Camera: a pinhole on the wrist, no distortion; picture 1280 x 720 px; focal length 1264.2 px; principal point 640.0 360.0 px. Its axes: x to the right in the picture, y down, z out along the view. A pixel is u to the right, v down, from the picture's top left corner.
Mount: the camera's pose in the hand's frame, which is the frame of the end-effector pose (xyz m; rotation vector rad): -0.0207 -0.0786 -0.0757 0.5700 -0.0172 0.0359
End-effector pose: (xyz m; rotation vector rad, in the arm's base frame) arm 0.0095 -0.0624 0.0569 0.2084 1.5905 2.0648
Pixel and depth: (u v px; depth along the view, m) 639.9 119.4 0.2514
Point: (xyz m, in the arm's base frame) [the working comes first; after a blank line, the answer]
In the camera's frame: 0.0000 -0.0478 0.2514

0.1516 0.0663 -0.1446
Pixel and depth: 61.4 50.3 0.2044
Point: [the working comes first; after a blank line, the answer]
In the camera's frame: -0.0935 -0.0501 0.2044

0.2063 -0.0197 -0.1205
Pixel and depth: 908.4 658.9 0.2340
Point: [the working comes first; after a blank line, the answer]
In the camera's frame: 0.0497 0.0553 0.2340

0.1006 0.1077 -0.0492
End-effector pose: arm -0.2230 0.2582 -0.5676 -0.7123 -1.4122 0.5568
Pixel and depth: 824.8 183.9 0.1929
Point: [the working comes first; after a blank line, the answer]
In the camera's frame: 0.0282 -0.0269 0.1929

-0.3081 0.1330 -0.4118
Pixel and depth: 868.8 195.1 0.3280
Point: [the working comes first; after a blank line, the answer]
In the camera's frame: 0.0594 -0.0428 0.3280

-0.4161 0.1095 -0.3266
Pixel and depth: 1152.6 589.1 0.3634
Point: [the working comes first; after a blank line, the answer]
In the camera's frame: 0.1473 0.0659 0.3634

-0.4935 0.2311 -0.3230
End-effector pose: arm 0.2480 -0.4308 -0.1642 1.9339 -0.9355 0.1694
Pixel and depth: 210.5 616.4 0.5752
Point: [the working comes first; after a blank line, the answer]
In the camera's frame: -0.1954 0.1167 0.5752

0.1725 -0.6069 -0.7289
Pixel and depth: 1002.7 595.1 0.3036
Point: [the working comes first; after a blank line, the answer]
In the camera's frame: 0.0871 0.0565 0.3036

0.3667 -0.5849 -0.3839
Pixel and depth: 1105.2 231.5 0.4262
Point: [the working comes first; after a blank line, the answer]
In the camera's frame: 0.1568 -0.0433 0.4262

0.5037 -0.6268 -0.4804
